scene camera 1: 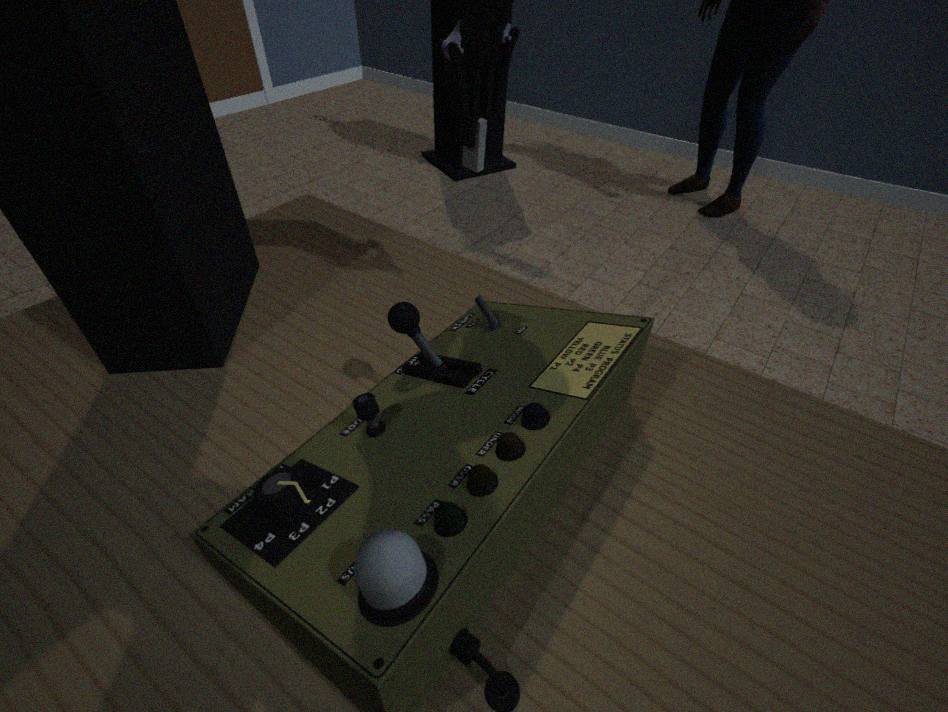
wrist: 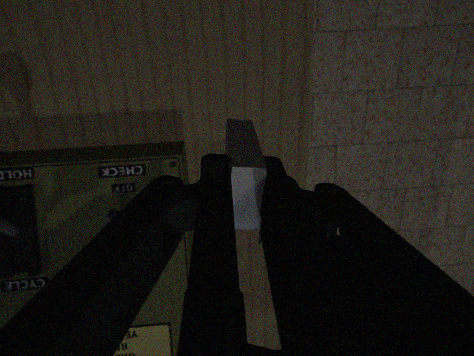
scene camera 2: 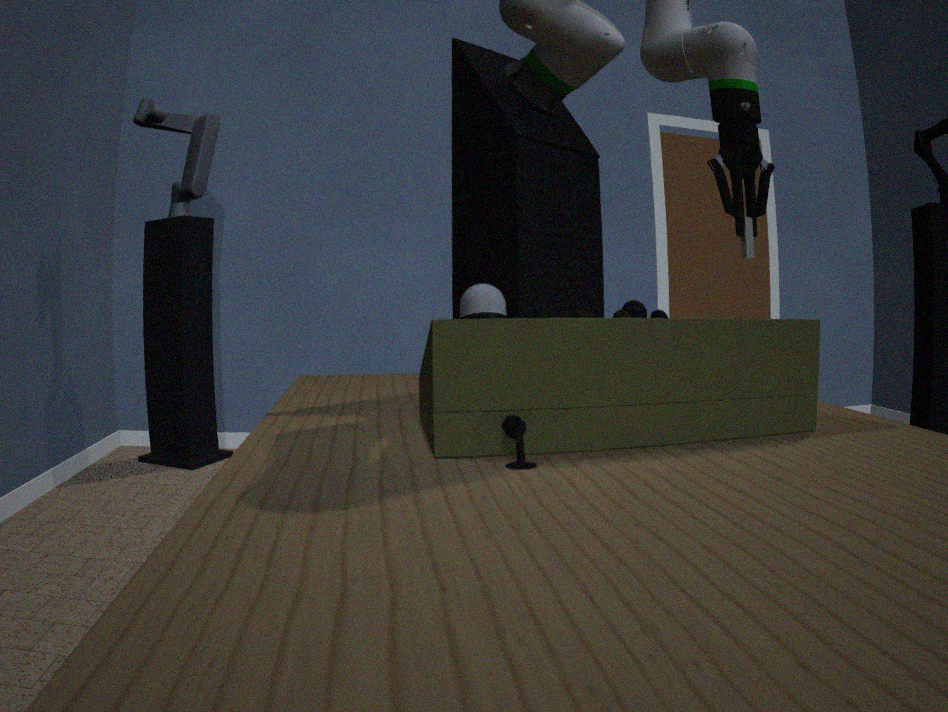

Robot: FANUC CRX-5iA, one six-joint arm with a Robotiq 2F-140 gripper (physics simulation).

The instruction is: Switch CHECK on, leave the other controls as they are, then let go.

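Frame: origin at the arm's base, x ahead, y right, z down, level; millimetres.
Seen in the pictures: gripper, between the fingertips: point(scene camera 1: 472, 167) point(wrist: 237, 143) point(scene camera 2: 747, 257); arm's base, origin of its link: point(scene camera 2: 528, 91).
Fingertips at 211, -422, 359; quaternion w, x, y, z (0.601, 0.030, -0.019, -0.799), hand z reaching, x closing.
Observation:
Pixels of each thing's top centre, then the offset from my fingertips to it, as dx, dy, dz. "spot": a spot on its surface instead.
- CHECK label, centre of its top: point(wrist: 121, 171) point(scene camera 1: 462, 320) +118, +86, +173
- OFF label, a spot on its surface: point(wrist: 124, 188) spot: +136, +77, +169
- ball-topped CYCLE lever, centre of its top: point(scene camera 1: 424, 331) +194, +184, +101
- small knobbed toggle, centre of its top: point(scene camera 1: 368, 400) +260, +287, +110
- program knob, centre of its top: point(scene camera 1: 277, 481) +306, +397, +118
- white dome, a spot on its surface: point(scene camera 1: 390, 570) spot: +466, +350, +60
- small black lever, a spot on its surface: point(scene camera 2: 518, 440) point(scene camera 1: 495, 678) spot: +526, +290, +215
The green control box point(scene camera 1: 429, 452) point(scene camera 2: 620, 383) point(wrist: 165, 295) lies on the wooden table. Its CHECK toggle point(scene camera 1: 487, 312) is a thin grey lever at the far end in scene camera 1, leaning back toward the OFF side, away from the ON label point(scene camera 1: 521, 330). In the wrist view the CHECK label point(wrist: 122, 171) and OFF label point(wrist: 124, 188) show; a finger hides most of the toggle. My gripper point(scene camera 1: 476, 149) point(scene camera 2: 748, 237) point(wrist: 237, 143) is shut and empty, pointing down. It hangs above the box's right end in scene camera 2, with the box to its left in the wrist view.
Near CHECK stands the ball-topped CYCLE lever point(scene camera 1: 419, 337). Farther along are a small knobbed toggle point(scene camera 1: 368, 413), the program knob point(scene camera 1: 277, 483), several round lamps point(scene camera 1: 482, 480) and a white dome point(scene camera 1: 390, 570). A small black lever point(scene camera 1: 482, 666) point(scene camera 2: 518, 440) stands by the box's side.

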